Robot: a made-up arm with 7 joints. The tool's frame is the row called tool. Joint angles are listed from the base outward. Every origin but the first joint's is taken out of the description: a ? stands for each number. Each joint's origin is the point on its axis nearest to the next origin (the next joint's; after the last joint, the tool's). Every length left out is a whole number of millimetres.
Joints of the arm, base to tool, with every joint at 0 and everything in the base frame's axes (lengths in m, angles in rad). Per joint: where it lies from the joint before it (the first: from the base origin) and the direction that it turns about. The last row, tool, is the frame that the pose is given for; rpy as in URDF.
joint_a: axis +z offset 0 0 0.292
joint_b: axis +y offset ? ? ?
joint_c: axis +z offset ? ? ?
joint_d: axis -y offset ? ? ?
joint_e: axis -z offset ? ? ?
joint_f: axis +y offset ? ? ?
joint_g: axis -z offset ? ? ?
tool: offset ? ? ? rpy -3.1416 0 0
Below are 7 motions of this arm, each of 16 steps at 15 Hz.
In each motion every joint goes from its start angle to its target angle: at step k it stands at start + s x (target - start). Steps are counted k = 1, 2, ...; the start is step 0. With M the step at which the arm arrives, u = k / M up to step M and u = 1 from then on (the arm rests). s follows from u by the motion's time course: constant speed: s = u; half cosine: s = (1 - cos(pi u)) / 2; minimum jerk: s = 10 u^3 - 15 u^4 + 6 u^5.
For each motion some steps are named. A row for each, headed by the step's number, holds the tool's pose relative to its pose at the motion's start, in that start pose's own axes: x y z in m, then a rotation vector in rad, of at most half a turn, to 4 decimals.
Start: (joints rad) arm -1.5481 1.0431 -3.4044 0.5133 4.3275 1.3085 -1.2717
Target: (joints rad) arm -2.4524 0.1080 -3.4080 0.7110 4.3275 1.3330 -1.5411
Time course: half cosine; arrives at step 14
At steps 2, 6, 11, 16:
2: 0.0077 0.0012 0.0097 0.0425 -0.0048 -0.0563
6: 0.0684 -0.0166 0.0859 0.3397 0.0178 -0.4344
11: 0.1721 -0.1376 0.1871 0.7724 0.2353 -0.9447
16: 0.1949 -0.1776 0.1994 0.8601 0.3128 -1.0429

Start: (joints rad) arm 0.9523 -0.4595 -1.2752 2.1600 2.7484 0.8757 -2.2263
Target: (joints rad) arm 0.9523 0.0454 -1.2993 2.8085 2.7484 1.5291 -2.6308
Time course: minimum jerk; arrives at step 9
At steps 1, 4, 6, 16:
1: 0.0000 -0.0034 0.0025 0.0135 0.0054 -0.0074
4: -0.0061 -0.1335 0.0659 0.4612 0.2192 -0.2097
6: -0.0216 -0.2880 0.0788 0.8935 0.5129 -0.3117
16: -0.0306 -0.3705 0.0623 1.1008 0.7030 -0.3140

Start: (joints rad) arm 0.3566 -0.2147 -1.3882 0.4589 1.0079 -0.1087 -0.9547
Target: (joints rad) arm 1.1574 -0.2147 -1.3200 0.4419 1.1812 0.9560 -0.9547
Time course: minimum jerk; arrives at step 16
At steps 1, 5, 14, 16:
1: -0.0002 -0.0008 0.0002 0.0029 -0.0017 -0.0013
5: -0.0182 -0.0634 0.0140 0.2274 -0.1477 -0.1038
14: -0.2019 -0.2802 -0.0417 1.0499 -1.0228 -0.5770
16: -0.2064 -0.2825 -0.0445 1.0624 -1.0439 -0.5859

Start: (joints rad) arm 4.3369 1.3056 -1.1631 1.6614 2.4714 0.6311 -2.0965
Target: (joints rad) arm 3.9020 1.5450 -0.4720 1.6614 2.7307 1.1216 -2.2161
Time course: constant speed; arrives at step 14
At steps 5, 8, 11, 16:
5: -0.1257 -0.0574 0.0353 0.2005 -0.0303 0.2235
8: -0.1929 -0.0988 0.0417 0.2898 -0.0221 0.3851
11: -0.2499 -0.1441 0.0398 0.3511 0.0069 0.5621
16: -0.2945 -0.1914 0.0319 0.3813 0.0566 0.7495

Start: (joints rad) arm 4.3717 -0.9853 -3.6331 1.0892 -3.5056 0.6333 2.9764
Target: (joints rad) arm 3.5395 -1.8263 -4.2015 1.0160 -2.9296 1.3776 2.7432
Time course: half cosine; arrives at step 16
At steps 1, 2, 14, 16:
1: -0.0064 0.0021 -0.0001 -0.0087 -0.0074 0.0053
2: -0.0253 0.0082 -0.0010 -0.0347 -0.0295 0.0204
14: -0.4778 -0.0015 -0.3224 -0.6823 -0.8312 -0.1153
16: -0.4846 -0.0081 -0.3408 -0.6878 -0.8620 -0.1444

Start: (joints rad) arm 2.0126 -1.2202 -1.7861 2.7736 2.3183 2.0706 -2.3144
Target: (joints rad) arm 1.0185 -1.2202 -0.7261 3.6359 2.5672 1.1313 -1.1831
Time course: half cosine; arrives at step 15
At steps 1, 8, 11, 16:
1: 0.0051 0.0061 0.0061 0.0006 0.0046 -0.0048
8: 0.3636 0.1162 0.3054 0.1213 0.4268 -0.0852
11: 0.5578 0.0282 0.4015 0.3414 0.7254 0.0393
16: 0.6496 -0.0496 0.4251 0.5364 0.8835 0.1712

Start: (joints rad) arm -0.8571 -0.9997 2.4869 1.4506 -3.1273 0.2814 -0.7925
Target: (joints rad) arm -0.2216 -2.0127 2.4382 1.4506 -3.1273 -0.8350 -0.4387
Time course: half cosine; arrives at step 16
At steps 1, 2, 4, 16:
1: -0.0004 0.0049 0.0001 -0.0139 0.0077 -0.0061
2: -0.0014 0.0192 0.0002 -0.0542 0.0315 -0.0245
4: -0.0012 0.0710 -0.0029 -0.1949 0.1322 -0.1009
16: 0.1153 0.2614 -0.0964 -0.3650 1.3199 -0.8332

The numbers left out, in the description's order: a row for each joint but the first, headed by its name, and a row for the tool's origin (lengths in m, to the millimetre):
joint_b: 0 0 0
joint_c: 0 0 0.254
joint_d: 0.073 0 0
joint_e: 0.073 0 -0.321
joint_f: 0 0 0
joint_g: 0.056 0 -0.072
tool: 0 0 0

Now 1 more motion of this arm.
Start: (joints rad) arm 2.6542 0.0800 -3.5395 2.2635 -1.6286 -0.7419 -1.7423
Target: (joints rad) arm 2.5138 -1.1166 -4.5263 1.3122 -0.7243 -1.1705 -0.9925
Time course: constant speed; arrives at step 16
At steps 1, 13, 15, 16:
1: 0.0608 -0.0029 0.0102 -0.0094 0.1012 0.1262
13: 0.5261 -0.0015 -0.2946 0.8545 0.9013 1.1571
15: 0.5264 -0.0047 -0.3676 1.0878 0.9111 1.1602
16: 0.5189 -0.0069 -0.3999 1.1976 0.9011 1.1401

